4 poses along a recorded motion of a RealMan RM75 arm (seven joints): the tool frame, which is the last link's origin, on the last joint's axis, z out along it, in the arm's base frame.
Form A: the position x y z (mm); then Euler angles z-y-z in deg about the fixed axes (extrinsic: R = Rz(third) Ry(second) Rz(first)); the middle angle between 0 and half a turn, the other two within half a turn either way.
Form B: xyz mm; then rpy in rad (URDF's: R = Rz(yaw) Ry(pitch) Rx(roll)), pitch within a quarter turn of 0, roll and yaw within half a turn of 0. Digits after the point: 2 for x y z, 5 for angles.
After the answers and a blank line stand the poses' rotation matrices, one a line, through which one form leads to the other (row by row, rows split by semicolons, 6 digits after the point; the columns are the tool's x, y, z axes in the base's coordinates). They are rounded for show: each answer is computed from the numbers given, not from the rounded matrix.
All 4 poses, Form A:
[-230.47, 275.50, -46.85, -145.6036, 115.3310, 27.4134]
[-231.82, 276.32, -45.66, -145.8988, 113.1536, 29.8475]
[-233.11, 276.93, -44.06, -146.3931, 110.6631, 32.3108]
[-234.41, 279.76, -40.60, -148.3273, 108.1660, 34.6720]
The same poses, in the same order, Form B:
[-230.47, 275.50, -46.85, -2.26824, -0.84175, -0.53379]
[-231.82, 276.32, -45.66, -2.22241, -0.86540, -0.52373]
[-233.11, 276.93, -44.06, -2.16891, -0.89351, -0.51875]
[-234.41, 279.76, -40.60, -2.12934, -0.94184, -0.49775]

0.573485 0.165348 0.802356; -0.338938 -0.843770 0.416140; 0.745812 -0.510599 -0.427847
0.561433 0.220907 0.797491; -0.324245 -0.827926 0.457606; 0.761353 -0.515498 -0.393197
0.544233 0.280100 0.790793; -0.310701 -0.808293 0.500127; 0.779278 -0.517887 -0.352872
0.516917 0.349519 0.781430; -0.280882 -0.793057 0.540523; 0.808642 -0.498895 -0.311771

